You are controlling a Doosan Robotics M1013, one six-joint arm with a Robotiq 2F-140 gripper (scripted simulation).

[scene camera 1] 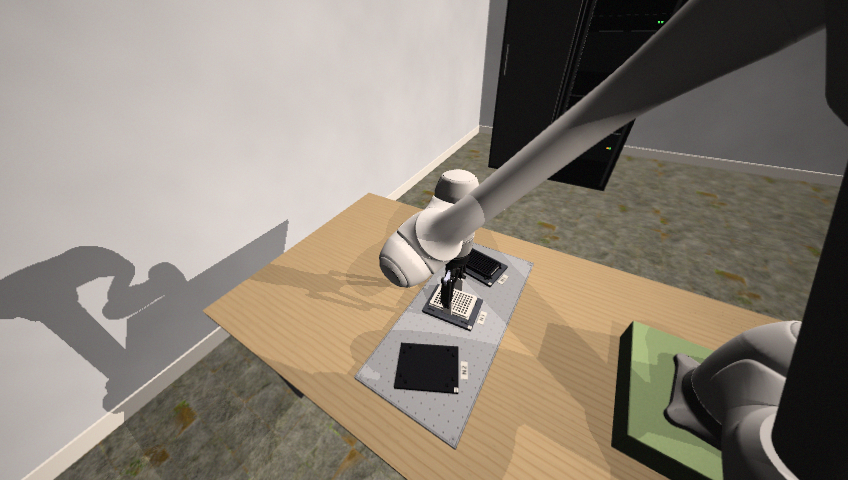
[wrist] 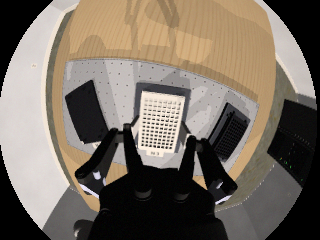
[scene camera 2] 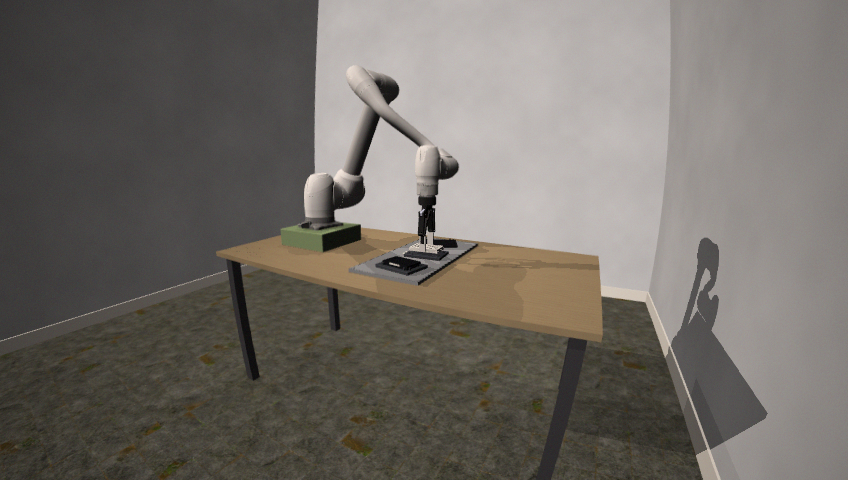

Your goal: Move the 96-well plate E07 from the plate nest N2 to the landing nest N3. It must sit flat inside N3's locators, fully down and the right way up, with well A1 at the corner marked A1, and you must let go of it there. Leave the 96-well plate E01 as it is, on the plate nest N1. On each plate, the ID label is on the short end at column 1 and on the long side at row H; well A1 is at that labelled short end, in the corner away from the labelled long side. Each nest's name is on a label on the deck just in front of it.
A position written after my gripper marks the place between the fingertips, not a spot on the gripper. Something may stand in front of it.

Note:
In view: my gripper [scene camera 1: 453, 301], a white 96-well plate E07 [scene camera 1: 462, 301], a black plate E01 [wrist: 234, 128] and a landing nest N3 [wrist: 157, 88].
The white 96-well plate E07 is seen too in the wrist view [wrist: 164, 116]. My gripper shows as well in the wrist view [wrist: 159, 124] and in scene camera 2 [scene camera 2: 426, 248].

